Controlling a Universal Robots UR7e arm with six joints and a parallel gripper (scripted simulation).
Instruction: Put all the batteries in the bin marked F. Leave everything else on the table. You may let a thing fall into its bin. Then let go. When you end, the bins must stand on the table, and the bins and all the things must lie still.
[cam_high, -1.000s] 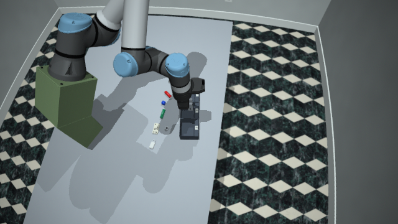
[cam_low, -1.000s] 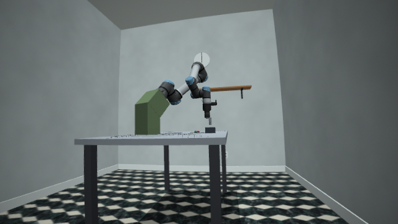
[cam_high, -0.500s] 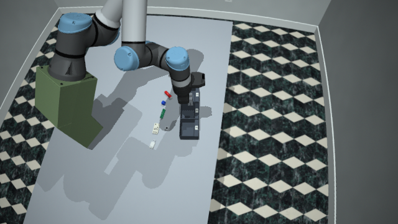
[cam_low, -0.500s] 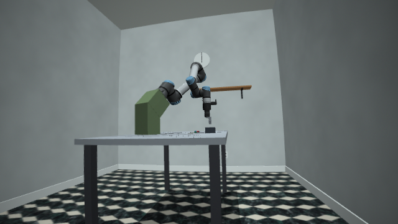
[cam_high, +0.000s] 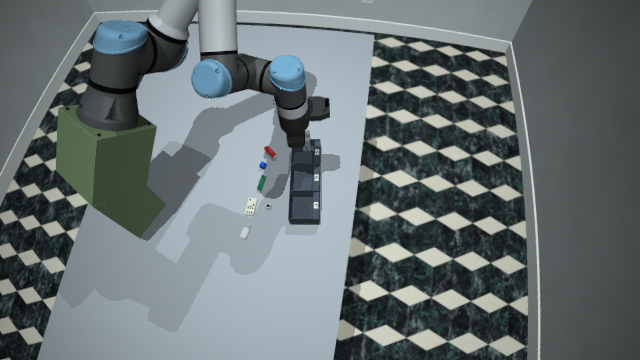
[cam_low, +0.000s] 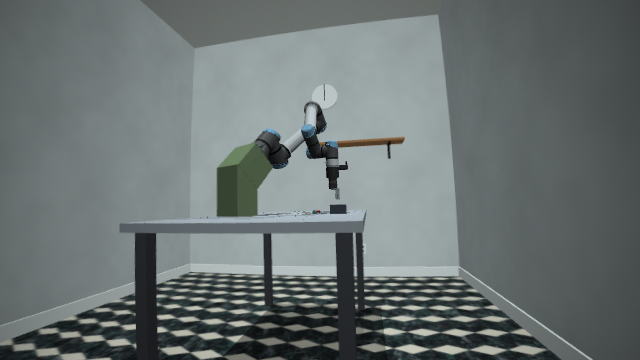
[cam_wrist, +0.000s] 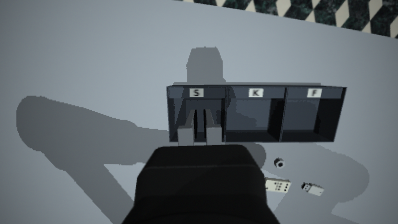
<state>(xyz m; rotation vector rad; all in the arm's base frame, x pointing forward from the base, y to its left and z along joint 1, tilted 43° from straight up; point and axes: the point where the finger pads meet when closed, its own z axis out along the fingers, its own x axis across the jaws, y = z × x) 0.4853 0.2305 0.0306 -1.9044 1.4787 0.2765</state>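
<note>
The green battery lies 11 cm to the right of my hand, 11 cm behind it and 9 cm below it. Round my hand: dark bin (8 cm to the right, 7 cm below, 2 cm ahead); red battery (12 cm behind, 9 cm below, 1 cm to the right); blue die (12 cm behind, 9 cm below, 6 cm to the right).
</note>
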